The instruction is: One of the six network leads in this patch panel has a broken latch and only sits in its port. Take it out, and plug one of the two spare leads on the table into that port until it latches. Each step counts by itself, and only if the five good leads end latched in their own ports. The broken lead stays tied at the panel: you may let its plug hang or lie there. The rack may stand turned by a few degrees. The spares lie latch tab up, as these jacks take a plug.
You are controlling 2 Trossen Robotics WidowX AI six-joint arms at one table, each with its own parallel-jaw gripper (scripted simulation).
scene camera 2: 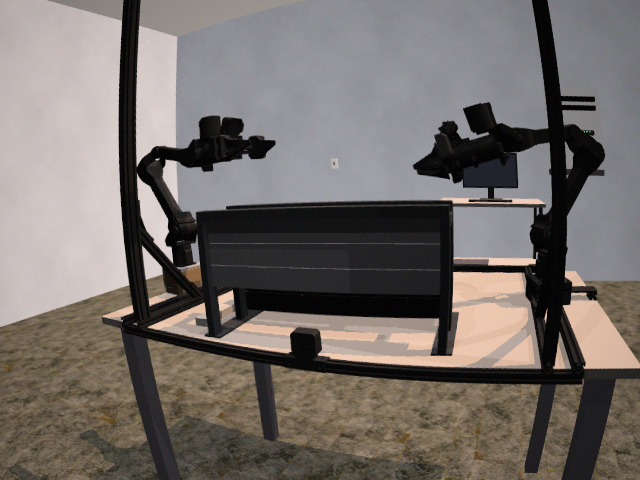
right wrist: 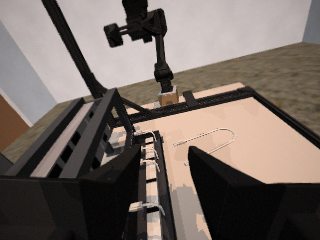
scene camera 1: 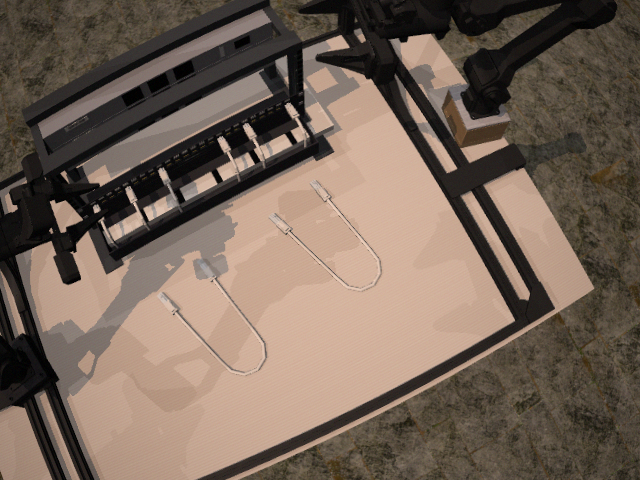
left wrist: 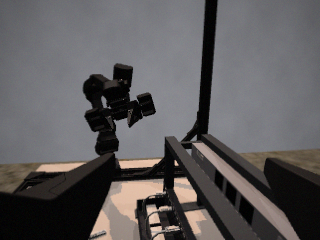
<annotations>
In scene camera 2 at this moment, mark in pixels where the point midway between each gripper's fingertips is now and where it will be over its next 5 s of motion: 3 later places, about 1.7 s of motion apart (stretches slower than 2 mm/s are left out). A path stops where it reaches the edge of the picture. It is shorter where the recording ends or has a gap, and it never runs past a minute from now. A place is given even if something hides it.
My left gripper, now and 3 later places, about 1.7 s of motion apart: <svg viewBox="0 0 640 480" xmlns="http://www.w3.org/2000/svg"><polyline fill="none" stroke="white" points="263,142 266,174 265,200 261,222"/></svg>
My right gripper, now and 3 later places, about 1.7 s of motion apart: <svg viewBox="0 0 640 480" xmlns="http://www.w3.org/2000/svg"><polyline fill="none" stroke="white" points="415,170 424,207 433,241 437,261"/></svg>
</annotations>
